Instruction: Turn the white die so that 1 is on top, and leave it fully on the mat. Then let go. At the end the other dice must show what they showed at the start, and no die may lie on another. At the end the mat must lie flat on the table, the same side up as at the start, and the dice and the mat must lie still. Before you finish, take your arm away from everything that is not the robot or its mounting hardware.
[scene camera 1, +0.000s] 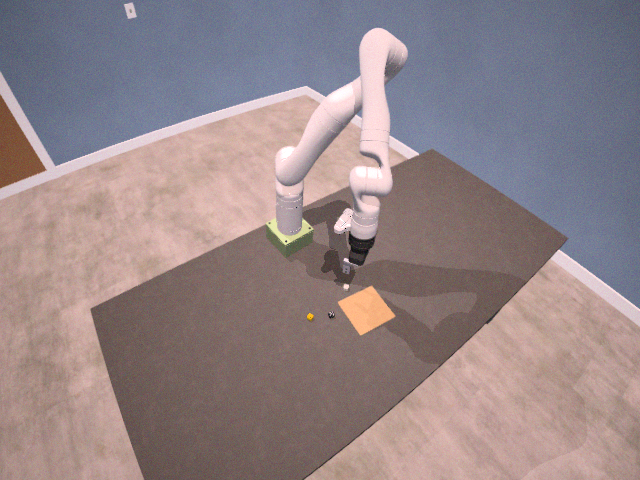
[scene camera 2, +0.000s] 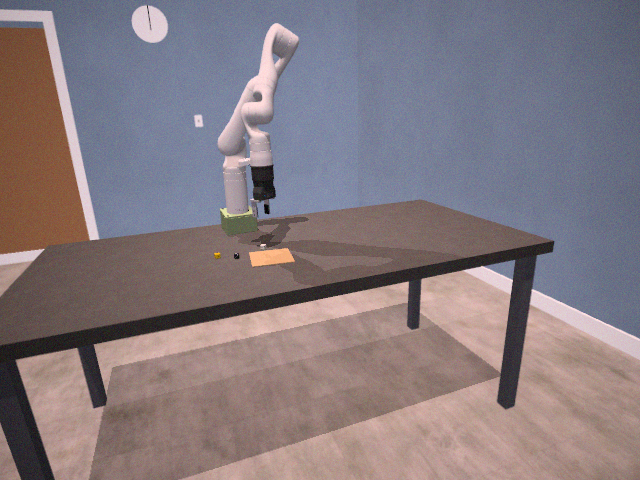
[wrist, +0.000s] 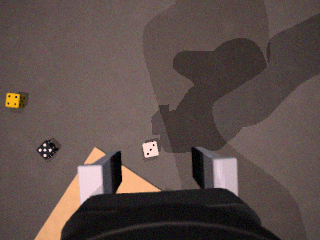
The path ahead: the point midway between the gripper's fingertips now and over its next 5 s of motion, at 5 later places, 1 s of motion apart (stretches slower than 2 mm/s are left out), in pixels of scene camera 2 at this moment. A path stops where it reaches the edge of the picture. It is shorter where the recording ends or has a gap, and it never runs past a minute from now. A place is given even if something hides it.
The gripper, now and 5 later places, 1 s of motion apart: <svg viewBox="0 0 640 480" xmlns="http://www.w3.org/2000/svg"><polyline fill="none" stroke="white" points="261,215 262,226 261,230 263,240 262,243 262,248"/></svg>
